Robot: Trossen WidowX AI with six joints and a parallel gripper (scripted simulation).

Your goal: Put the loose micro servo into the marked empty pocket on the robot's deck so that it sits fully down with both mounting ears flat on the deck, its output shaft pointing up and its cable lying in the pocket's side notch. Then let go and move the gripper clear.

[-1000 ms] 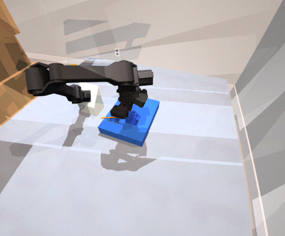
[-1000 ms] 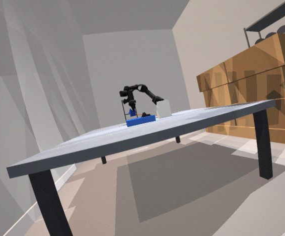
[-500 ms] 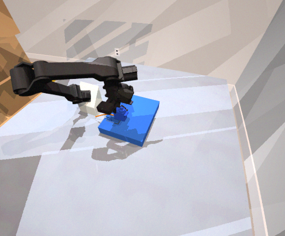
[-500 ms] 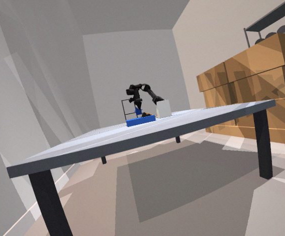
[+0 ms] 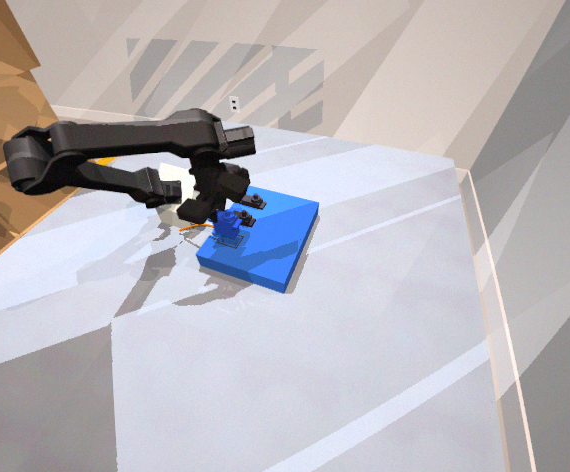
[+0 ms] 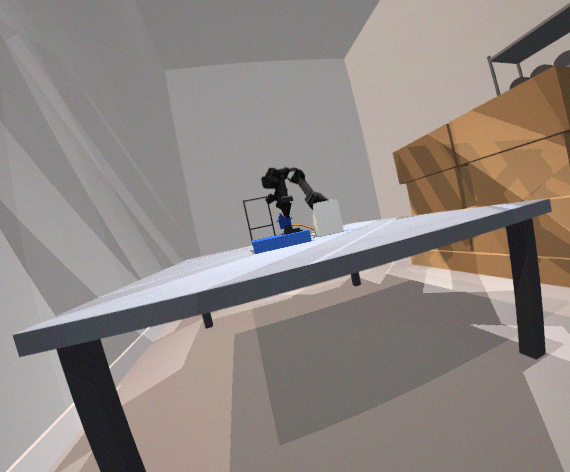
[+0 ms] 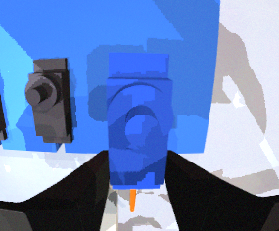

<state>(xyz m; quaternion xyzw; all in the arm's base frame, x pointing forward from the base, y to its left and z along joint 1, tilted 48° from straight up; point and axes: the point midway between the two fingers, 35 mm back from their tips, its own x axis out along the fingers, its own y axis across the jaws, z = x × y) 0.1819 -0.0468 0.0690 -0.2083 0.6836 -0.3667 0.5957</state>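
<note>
Right now the blue deck is 13 cm ahead of my gripper tip, 5 cm to the left of it and 10 cm below it.
</note>
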